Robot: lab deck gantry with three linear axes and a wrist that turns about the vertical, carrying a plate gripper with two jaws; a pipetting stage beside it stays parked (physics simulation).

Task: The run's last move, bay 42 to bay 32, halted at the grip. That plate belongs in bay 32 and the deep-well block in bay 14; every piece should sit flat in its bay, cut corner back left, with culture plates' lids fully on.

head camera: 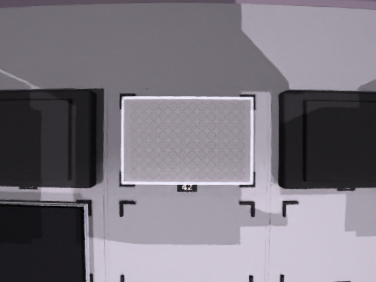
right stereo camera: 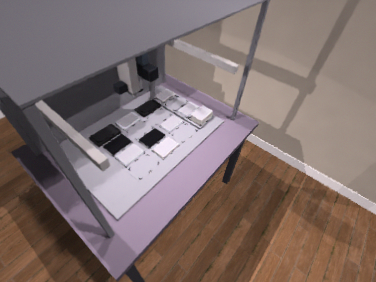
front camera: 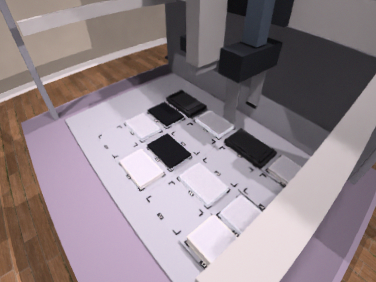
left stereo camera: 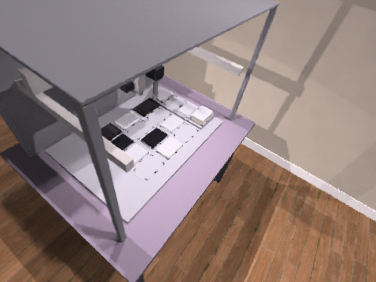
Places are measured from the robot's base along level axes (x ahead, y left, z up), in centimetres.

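Pixels of known places: gripper, between the fingertips: (right stereo camera: pixel 146 94) (front camera: pixel 240 112) (left stereo camera: pixel 148 93); robot's base, origin of its link: (right stereo camera: pixel 140 178) (front camera: pixel 99 136) (left stereo camera: pixel 147 179).
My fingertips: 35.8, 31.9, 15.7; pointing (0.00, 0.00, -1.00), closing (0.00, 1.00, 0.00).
Observation:
For each thing: its middle in the pictures, then the offset to it from my fingertips, as dx, dy, dz. "*": a spot on its surface instead.
- clear plate, middle of its body: (head camera: pixel 187 140) (front camera: pixel 214 123) (left stereo camera: pixel 127 120) (right stereo camera: pixel 128 120) -13.0, +4.5, -15.0
- Bay 32, a spot on its surface: (head camera: pixel 181 260) * -13.5, -7.7, -15.7
- tall pale deep-well block, middle of its body: (front camera: pixel 219 248) (right stereo camera: pixel 201 115) (left stereo camera: pixel 201 115) +19.8, -27.6, -12.2
The clear plate (front camera: pixel 214 123) (head camera: pixel 187 140) (left stereo camera: pixel 127 120) (right stereo camera: pixel 128 120) sits square inside the corner marks of bay 42 in the head view. Its wells show; its cut corner cannot be made out. Bay 32 (head camera: pixel 181 260), directly in front of it, holds no plate. My gripper (front camera: pixel 241 107) is open and empty, with its jaws hanging high over the back of the deck in the front view; the jaws do not show in the head view. The tall pale deep-well block (front camera: pixel 210 241) (left stereo camera: pixel 202 115) (right stereo camera: pixel 201 115) stands at bay 14, partly hidden by the front beam; its exact seating is unclear.
Black lidded plates (head camera: pixel 47 140) (head camera: pixel 330 140) flank bay 42 on both sides. A black plate (head camera: pixel 42 242) is in bay 31. Another black plate (front camera: pixel 169 151) is in bay 22, with white plates (front camera: pixel 141 168) (front camera: pixel 203 183) nearby. The parked pipetting stage (front camera: pixel 205 35) hangs beside my gripper.

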